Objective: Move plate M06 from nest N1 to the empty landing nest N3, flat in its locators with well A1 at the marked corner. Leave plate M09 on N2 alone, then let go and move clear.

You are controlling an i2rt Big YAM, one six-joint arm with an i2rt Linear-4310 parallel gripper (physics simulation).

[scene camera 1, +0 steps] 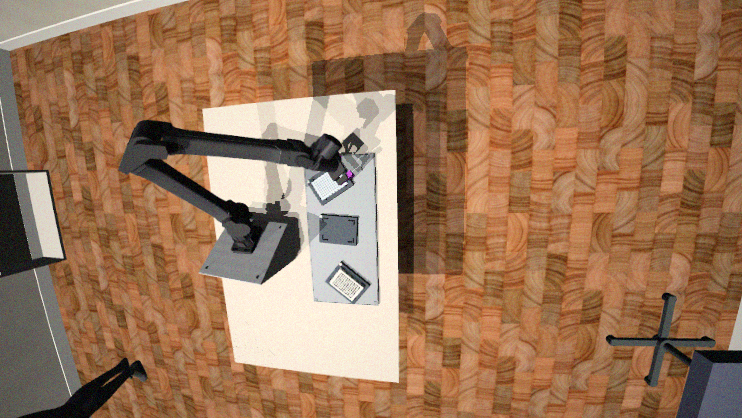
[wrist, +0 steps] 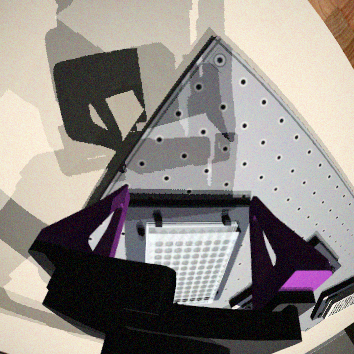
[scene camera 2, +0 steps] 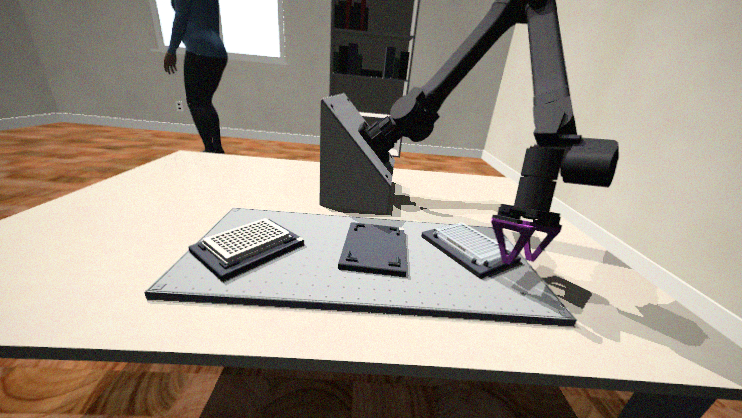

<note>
The gripper (scene camera 2: 518,262) is open and holds nothing. Also in view: a white well plate (scene camera 2: 466,240). Further things: a white well plate (scene camera 2: 245,241).
The gripper also shows in the wrist view (wrist: 188,196).
</note>
